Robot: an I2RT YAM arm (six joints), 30 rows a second.
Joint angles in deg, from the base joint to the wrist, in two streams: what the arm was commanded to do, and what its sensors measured. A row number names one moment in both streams.
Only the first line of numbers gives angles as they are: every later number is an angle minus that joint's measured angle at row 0.
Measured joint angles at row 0: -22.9 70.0 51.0 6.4 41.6 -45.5
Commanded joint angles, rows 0 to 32: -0.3 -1.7 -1.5 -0.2 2.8 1.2; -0.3 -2.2 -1.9 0.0 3.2 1.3; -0.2 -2.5 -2.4 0.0 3.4 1.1; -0.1 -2.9 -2.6 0.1 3.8 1.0; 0.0 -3.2 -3.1 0.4 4.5 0.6; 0.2 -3.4 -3.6 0.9 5.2 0.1; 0.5 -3.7 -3.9 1.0 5.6 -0.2; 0.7 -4.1 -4.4 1.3 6.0 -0.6; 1.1 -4.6 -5.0 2.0 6.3 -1.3; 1.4 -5.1 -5.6 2.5 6.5 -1.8; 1.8 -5.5 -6.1 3.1 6.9 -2.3; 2.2 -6.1 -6.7 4.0 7.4 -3.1; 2.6 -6.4 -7.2 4.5 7.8 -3.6; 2.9 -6.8 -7.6 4.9 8.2 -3.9; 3.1 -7.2 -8.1 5.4 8.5 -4.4; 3.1 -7.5 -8.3 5.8 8.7 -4.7; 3.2 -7.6 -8.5 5.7 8.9 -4.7; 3.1 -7.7 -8.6 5.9 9.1 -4.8; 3.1 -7.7 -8.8 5.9 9.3 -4.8; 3.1 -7.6 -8.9 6.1 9.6 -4.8; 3.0 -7.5 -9.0 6.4 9.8 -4.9; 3.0 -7.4 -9.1 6.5 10.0 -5.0; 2.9 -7.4 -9.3 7.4 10.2 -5.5; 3.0 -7.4 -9.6 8.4 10.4 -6.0; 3.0 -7.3 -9.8 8.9 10.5 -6.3; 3.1 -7.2 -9.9 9.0 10.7 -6.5; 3.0 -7.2 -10.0 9.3 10.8 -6.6; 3.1 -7.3 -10.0 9.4 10.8 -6.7; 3.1 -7.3 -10.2 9.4 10.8 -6.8; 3.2 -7.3 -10.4 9.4 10.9 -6.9; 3.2 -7.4 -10.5 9.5 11.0 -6.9; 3.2 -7.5 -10.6 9.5 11.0 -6.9; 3.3 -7.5 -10.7 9.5 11.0 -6.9
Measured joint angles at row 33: 3.1 -6.7 -9.6 7.9 8.8 -6.0
